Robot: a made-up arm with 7 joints.
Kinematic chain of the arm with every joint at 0, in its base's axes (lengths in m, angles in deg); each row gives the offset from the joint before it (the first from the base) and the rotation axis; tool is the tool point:
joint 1: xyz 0.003 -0.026 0.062 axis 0 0.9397 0.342
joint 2: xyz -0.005 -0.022 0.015 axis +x
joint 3: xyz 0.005 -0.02 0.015 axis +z
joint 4: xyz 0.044 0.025 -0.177 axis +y
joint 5: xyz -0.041 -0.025 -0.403 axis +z
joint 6: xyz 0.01 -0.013 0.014 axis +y
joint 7: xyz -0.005 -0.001 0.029 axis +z
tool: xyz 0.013 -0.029 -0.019
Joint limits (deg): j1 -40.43..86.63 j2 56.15..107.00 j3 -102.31..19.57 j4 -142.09..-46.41 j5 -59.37..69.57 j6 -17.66..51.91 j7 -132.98..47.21
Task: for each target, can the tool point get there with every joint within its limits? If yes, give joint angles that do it. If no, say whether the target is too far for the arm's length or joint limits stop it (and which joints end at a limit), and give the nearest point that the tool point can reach.
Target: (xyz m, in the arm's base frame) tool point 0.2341 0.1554 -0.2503
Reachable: yes | joints 49.10 77.17 2.48 -97.92 38.81 0.42 0.03
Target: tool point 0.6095 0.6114 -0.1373
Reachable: no: too far | nearest point 0.3705 0.3614 -0.0594 | short by 0.354 m
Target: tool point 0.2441 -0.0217 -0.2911
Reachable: yes | joints 3.17 76.04 -45.40 -103.21 17.83 36.15 -54.95
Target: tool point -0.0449 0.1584 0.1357
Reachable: no: joint limits stop it (at a limit: joint 2, joint 3, joint 4, joint 6) | nearest point -0.2812 0.3481 0.2373 | short by 0.320 m
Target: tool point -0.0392 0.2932 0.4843
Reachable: no: joint limits stop it (at a limit: joint 1, joint 2, joint 3, joint 4, joint 5, joint 7) | nearest point 0.1404 0.3201 0.4377 | short by 0.188 m
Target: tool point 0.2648 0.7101 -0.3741
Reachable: no: too far | nearest point 0.1632 0.4249 -0.2048 | short by 0.347 m
